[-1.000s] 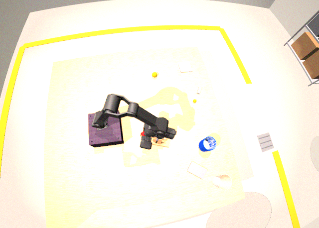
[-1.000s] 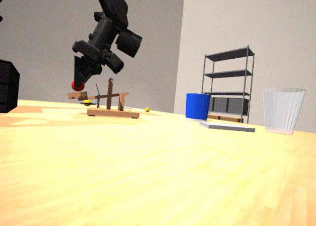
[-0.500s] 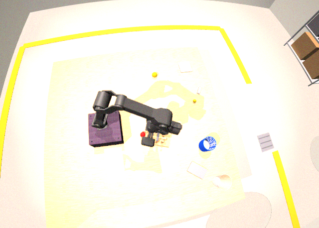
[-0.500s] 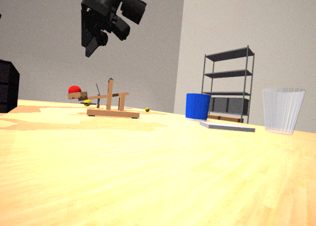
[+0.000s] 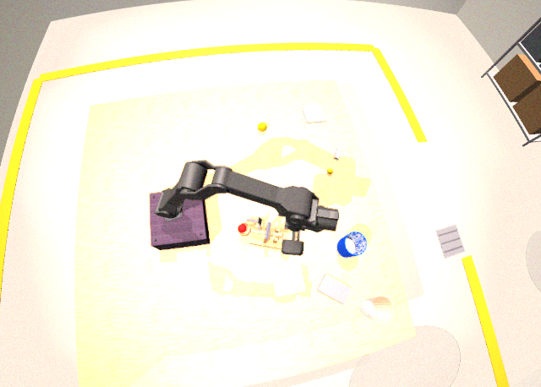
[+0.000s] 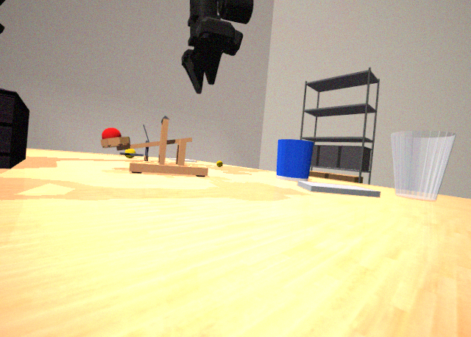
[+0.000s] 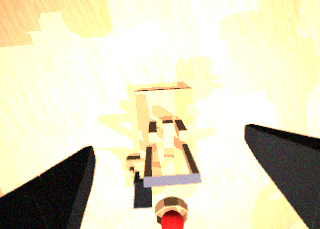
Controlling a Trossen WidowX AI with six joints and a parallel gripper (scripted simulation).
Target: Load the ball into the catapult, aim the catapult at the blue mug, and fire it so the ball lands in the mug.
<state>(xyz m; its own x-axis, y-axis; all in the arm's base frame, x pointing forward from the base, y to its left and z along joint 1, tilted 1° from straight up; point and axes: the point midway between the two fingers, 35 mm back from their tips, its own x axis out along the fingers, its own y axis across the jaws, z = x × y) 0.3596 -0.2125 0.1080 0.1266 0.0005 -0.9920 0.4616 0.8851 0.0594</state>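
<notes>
Now: the red ball 140 mm behind my gripper tip, 80 mm to the left of it and 120 mm below it. Also, from my gripper tip: wooden catapult 80 mm behind, 60 mm to the left, 130 mm below; then flat grey tile 100 mm ahead, 250 mm to the right, 180 mm below; then blue mug 220 mm ahead, 130 mm to the right, 150 mm below.
</notes>
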